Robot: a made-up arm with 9 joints.
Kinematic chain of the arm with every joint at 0, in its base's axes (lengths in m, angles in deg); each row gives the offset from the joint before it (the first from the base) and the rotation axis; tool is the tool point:
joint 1: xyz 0 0 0.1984 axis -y
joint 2: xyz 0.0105 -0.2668 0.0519 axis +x
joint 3: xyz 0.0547 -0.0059 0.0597 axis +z
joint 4: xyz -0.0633 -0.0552 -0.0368 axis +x
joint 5: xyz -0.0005 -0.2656 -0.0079 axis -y
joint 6: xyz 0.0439 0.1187 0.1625 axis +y
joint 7: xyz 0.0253 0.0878 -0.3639 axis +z
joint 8: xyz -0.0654 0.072 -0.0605 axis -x
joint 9: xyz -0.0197 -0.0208 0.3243 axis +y
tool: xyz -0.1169 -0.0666 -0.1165
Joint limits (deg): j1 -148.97..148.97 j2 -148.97..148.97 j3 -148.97..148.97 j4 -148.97..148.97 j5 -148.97..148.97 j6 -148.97..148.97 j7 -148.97..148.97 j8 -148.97..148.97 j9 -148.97..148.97
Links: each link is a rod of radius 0.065 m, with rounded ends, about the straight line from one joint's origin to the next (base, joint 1, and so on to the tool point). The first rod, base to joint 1, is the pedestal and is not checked.
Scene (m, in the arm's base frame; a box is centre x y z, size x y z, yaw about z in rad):
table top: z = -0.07
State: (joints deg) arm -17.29 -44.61 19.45 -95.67 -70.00 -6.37 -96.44 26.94 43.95
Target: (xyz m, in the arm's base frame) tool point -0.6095 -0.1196 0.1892
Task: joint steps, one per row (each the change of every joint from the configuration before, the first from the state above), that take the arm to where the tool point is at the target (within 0.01 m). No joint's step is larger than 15 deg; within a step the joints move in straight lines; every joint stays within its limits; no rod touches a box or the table.
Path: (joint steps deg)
1: 12.71 -5.27 -11.58 -4.12 -9.90 3.63 -5.91 14.20 4.82
2: 12.71 -5.26 -11.57 -4.13 -9.90 3.63 -5.90 14.20 4.82
3: 12.71 -5.27 -11.58 -4.12 -9.91 3.62 -5.91 14.20 4.82
4: 12.71 -5.26 -11.57 -4.12 -9.90 3.63 -5.90 14.20 4.82

